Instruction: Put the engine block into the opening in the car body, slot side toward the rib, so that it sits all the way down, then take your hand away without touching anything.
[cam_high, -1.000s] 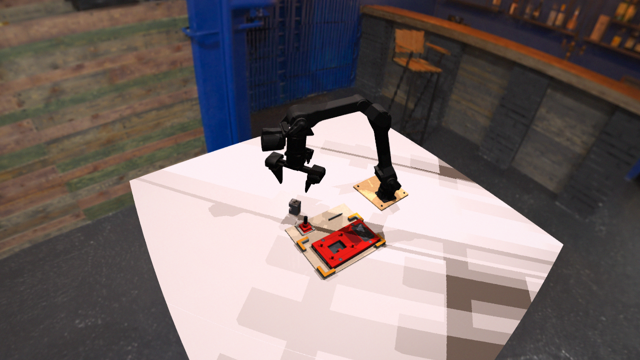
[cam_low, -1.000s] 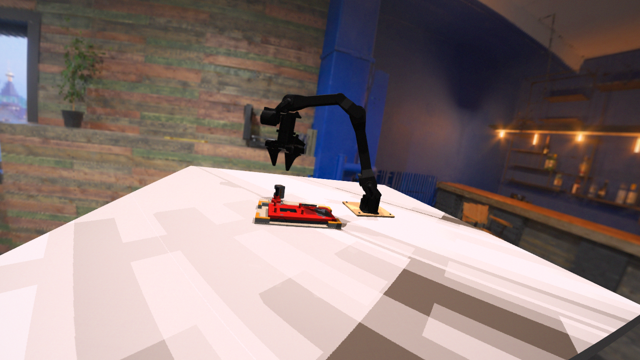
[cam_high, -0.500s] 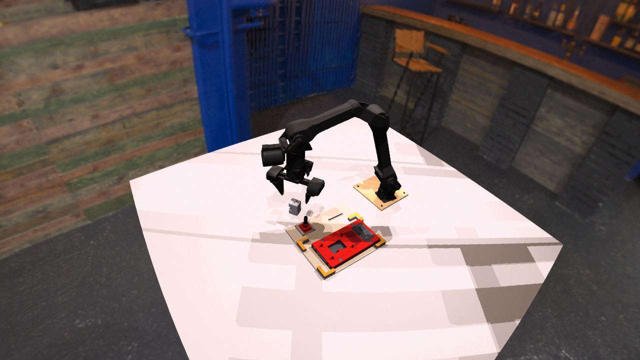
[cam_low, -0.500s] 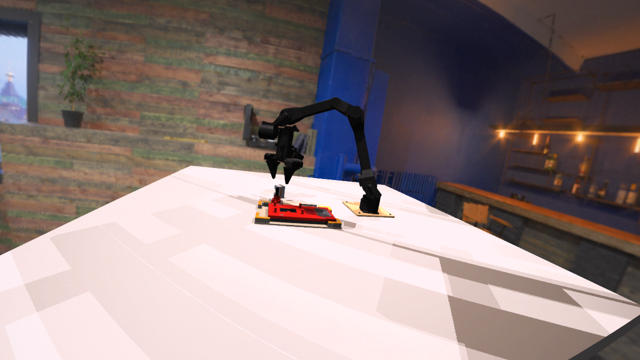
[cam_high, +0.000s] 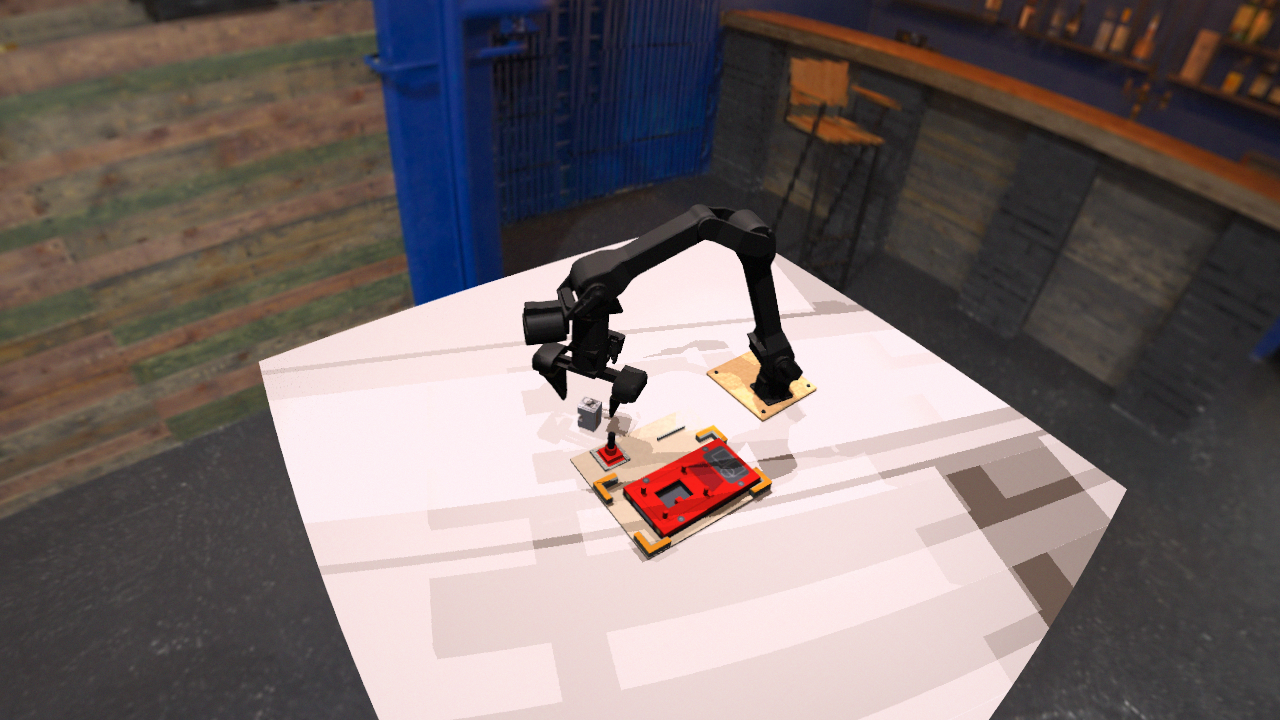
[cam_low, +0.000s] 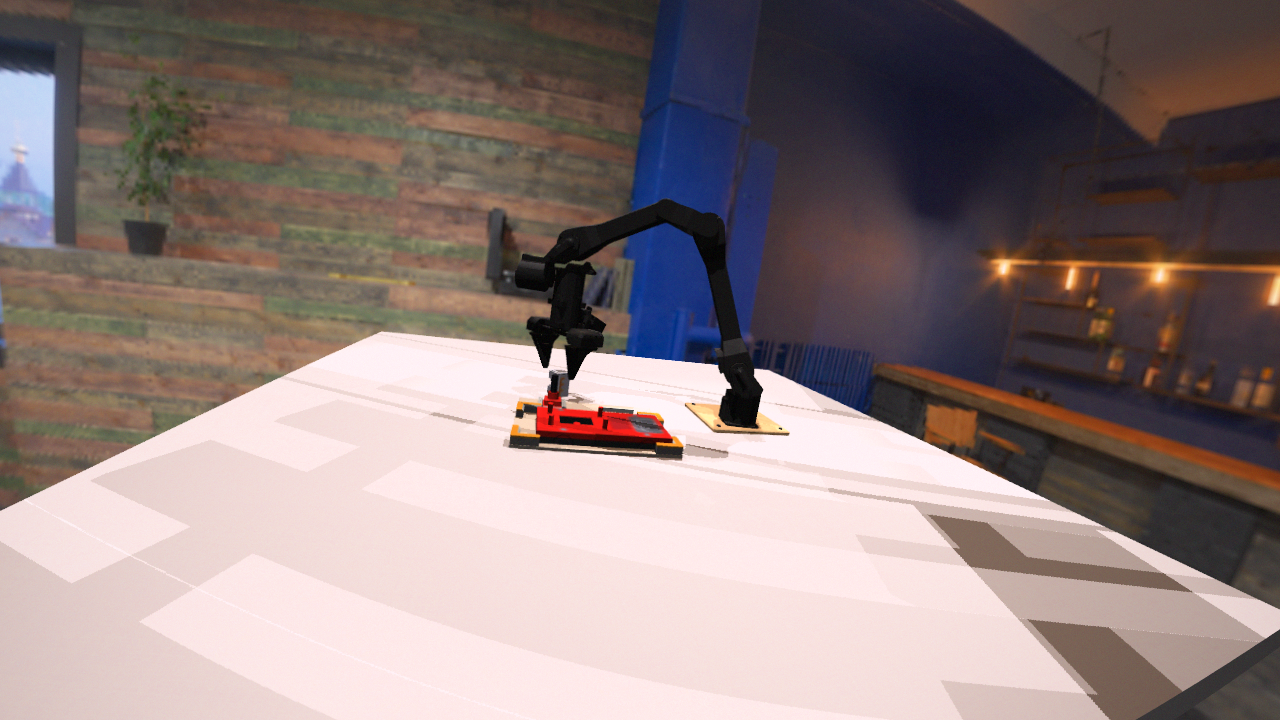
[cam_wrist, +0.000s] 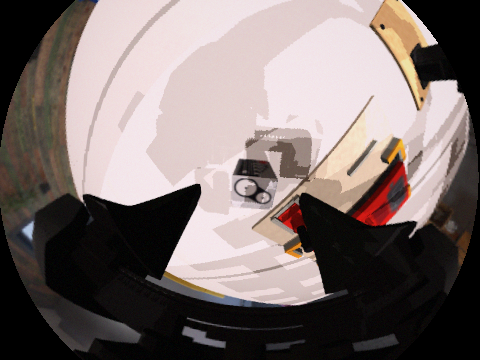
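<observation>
My gripper tip is 20 mm above the grey finned engine block. Round my gripper tip: black upright peg (90 mm to the left, 10 mm below).
</observation>
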